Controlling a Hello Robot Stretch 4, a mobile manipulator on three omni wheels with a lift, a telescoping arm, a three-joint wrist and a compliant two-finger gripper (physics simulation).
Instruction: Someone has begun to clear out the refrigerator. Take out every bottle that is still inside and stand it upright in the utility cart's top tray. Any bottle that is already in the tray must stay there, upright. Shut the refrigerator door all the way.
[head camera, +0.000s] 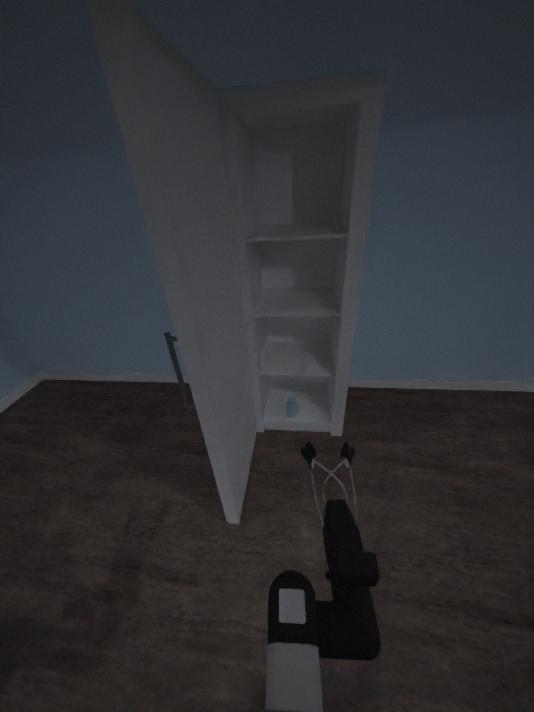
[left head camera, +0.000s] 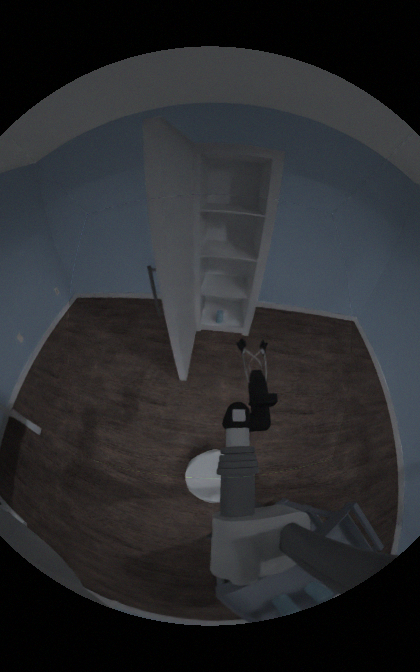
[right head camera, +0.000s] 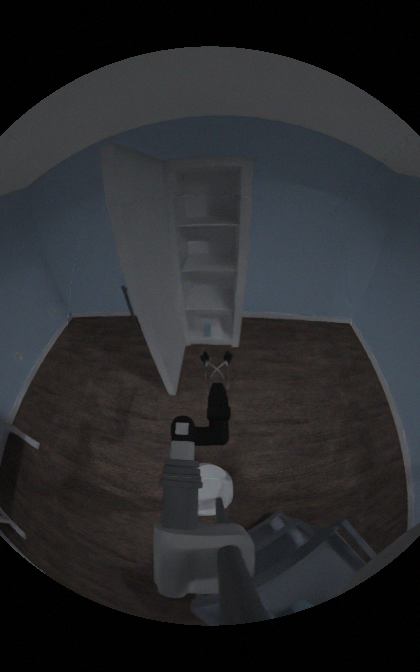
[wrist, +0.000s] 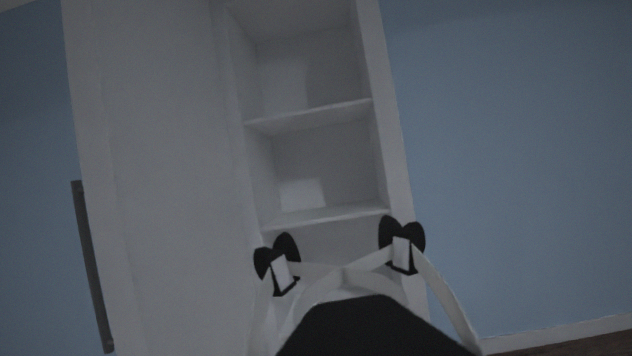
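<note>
The refrigerator (head camera: 366, 230) (left head camera: 267, 235) (right head camera: 244, 250) (wrist: 387, 125) stands at the wall, its door (head camera: 189, 247) (left head camera: 175, 240) (right head camera: 145, 235) (wrist: 165, 175) wide open on the left. A blue bottle (head camera: 292, 407) (left head camera: 219, 316) (right head camera: 207, 330) stands on its bottom level; the shelves above show no bottle. My gripper (head camera: 328, 453) (left head camera: 252, 345) (right head camera: 216, 357) (wrist: 338, 243) is open and empty, in front of the refrigerator and right of the door. The utility cart (left head camera: 260, 592) (right head camera: 305, 575) is at the lower right, two blue bottles in its top tray partly cut off in the left head view.
The door's dark handle (head camera: 179, 373) (left head camera: 154, 287) (right head camera: 128, 301) (wrist: 91, 265) is on its far left face. The door's free edge juts toward me, left of the gripper. The cart is close beside my mast. A white bar (left head camera: 25, 421) (right head camera: 25, 436) shows at the far left.
</note>
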